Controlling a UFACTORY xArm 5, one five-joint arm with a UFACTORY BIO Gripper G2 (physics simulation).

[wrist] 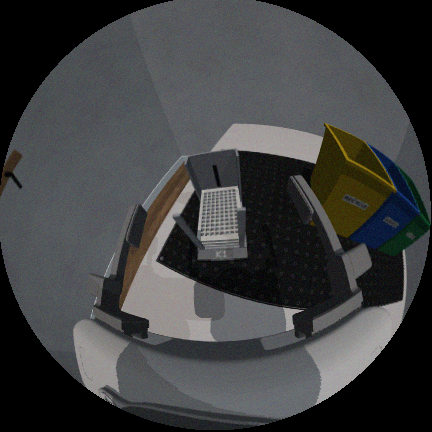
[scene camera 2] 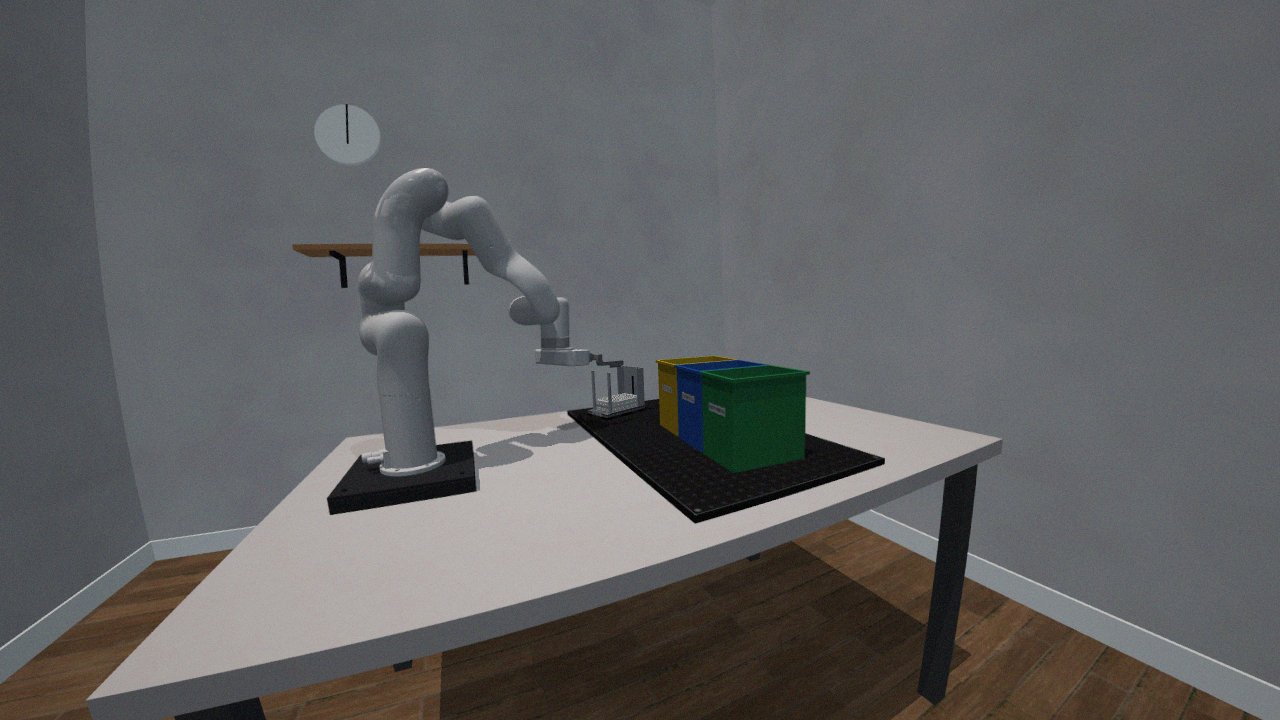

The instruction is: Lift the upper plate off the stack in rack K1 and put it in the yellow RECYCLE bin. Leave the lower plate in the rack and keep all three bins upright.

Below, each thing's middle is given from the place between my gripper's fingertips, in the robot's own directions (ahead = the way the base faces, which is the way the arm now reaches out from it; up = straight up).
Labels:
Right now the tall grey back panel (wrist: 224,159) is 13 cm ahead of my hand, 9 cm below it and 5 cm to the left of it. From my hand the other things lie so: yellow recycle bin (scene camera 2: 667,375): 25 cm to the right, 16 cm ahead, 8 cm below; blue bin (scene camera 2: 689,382): 38 cm to the right, 13 cm ahead, 8 cm below; green bin (scene camera 2: 753,417): 51 cm to the right, 11 cm ahead, 8 cm below.

